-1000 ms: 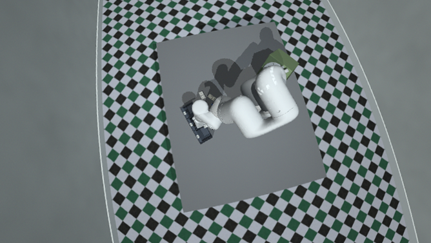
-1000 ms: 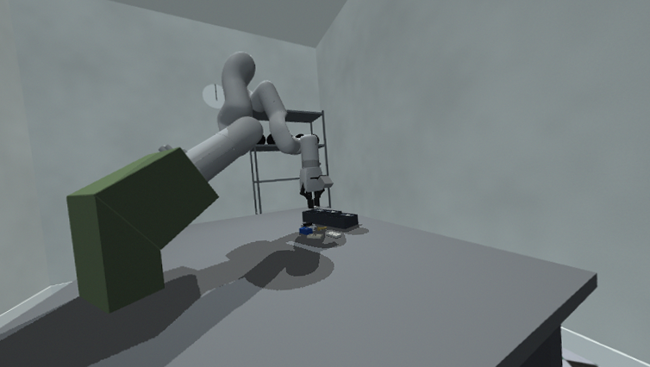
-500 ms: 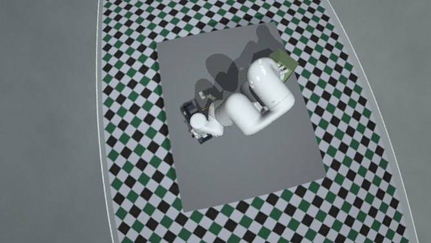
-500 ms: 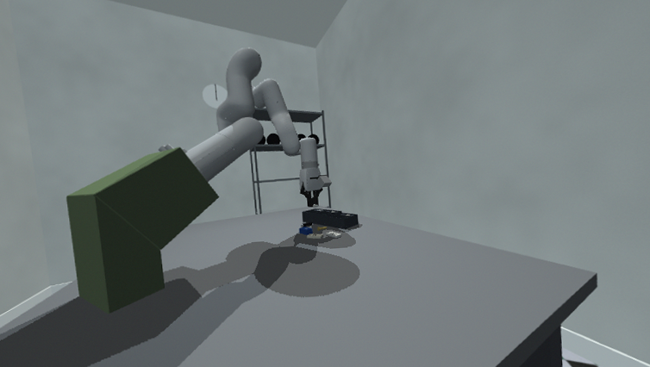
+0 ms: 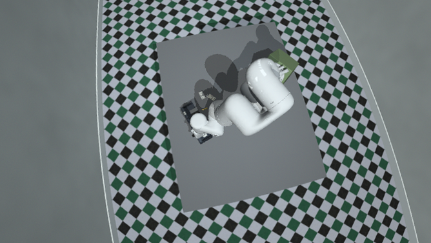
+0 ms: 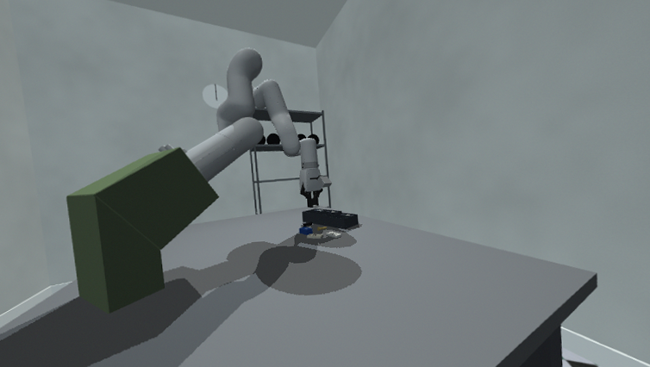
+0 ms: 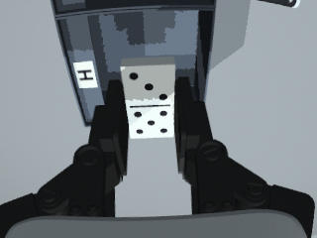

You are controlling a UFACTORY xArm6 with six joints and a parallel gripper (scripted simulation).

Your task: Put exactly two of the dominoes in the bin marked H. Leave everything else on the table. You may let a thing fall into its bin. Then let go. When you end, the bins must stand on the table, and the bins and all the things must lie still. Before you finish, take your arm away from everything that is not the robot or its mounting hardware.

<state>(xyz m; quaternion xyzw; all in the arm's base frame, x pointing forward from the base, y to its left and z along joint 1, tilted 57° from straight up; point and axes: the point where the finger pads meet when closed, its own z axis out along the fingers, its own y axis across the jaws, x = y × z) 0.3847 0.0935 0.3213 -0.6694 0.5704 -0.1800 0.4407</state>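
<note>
Now: hand 25 cm to the left of the white domino, 8 cm above it and 1 cm past it. From my hand the other things lie so: black battery: 8 cm below, 7 cm to the right, 5 cm behind; yellow bolt: 16 cm to the right, 8 cm below, 2 cm behind; dark bin tray: 7 cm to the right, 6 cm below, 4 cm ahead.
</note>
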